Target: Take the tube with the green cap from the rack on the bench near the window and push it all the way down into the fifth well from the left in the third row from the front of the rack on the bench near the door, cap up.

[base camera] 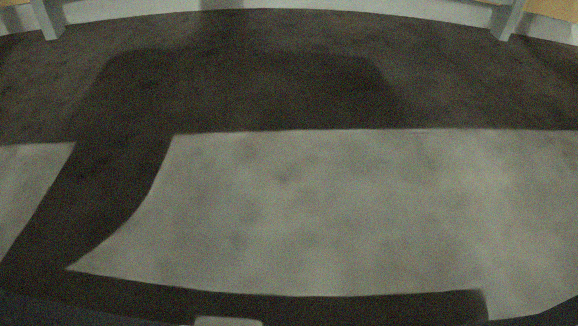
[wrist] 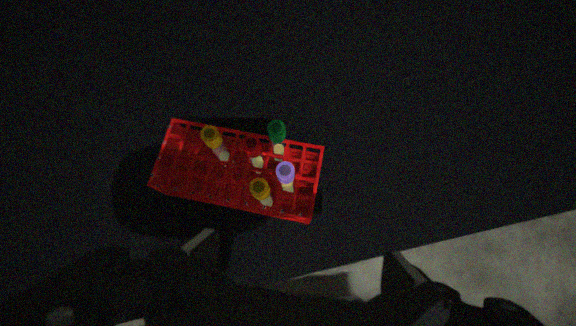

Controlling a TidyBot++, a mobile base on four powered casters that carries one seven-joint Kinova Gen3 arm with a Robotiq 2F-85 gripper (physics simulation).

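Frame: origin at the arm's base, x right, y ahead, z up, level; centimetres.
Seen in the pictures: gripper, between the fingertips: (wrist: 299, 258).
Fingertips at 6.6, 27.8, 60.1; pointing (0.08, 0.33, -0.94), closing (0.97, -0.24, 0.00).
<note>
Offsets run from my fingertips to a thing's top centre, as dx, dy, dz. Level surfaces: height alone.
The red rack @(-5.7, +11.6, -17.9) (wrist: 200, 182) stands on a dark surface near the middle of the wrist view, turned slightly. The tube with the green cap @(-0.5, +13.2, -11.7) (wrist: 276, 131) stands in it, cap up, near the long edge that is upper in the view and towards the right end. My gripper (wrist: 299, 258) is open, its fingers apart at the bottom of the wrist view, with the rack beyond the tips. No tube shows between the fingers. The gripper and the racks do not show in the base camera view.
In the same rack are tubes with a purple cap @(+0.0, +8.4, -11.7) (wrist: 285, 171), a dark red cap @(-3.3, +11.8, -11.7) (wrist: 253, 146) and two yellow caps @(-7.4, +13.3, -11.7) (wrist: 211, 135) @(-2.7, +7.1, -11.7) (wrist: 259, 188). Grey legs (base camera: 48, 21) (base camera: 509, 22) stand at the far side of the floor @(dz -99.8) (base camera: 350, 210). A broad arm-shaped shadow crosses the floor.
</note>
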